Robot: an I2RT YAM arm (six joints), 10 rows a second.
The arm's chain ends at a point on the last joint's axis. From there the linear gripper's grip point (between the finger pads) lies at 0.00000 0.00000 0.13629 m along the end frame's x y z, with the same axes.
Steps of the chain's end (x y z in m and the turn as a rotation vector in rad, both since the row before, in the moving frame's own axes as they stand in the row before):
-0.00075, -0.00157, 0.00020, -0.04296, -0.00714, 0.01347
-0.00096, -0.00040, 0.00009, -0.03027, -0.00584, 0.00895
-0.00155, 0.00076, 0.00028, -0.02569, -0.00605, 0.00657
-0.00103, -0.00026, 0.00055, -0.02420, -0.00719, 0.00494
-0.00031, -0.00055, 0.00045, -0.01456, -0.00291, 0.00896
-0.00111, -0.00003, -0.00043, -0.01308, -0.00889, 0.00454
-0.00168, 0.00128, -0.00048, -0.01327, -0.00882, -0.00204
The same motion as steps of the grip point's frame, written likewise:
-0.00176, 0.00428, 0.00007, -0.04296, -0.00714, 0.01347
-0.00177, 0.00372, 0.00003, -0.03027, -0.00584, 0.00895
-0.00239, 0.00426, 0.00023, -0.02569, -0.00605, 0.00657
-0.00202, 0.00304, 0.00051, -0.02420, -0.00719, 0.00494
-0.00072, 0.00143, 0.00043, -0.01456, -0.00291, 0.00896
-0.00233, 0.00175, -0.00045, -0.01308, -0.00889, 0.00454
-0.00288, 0.00309, -0.00050, -0.01327, -0.00882, -0.00204

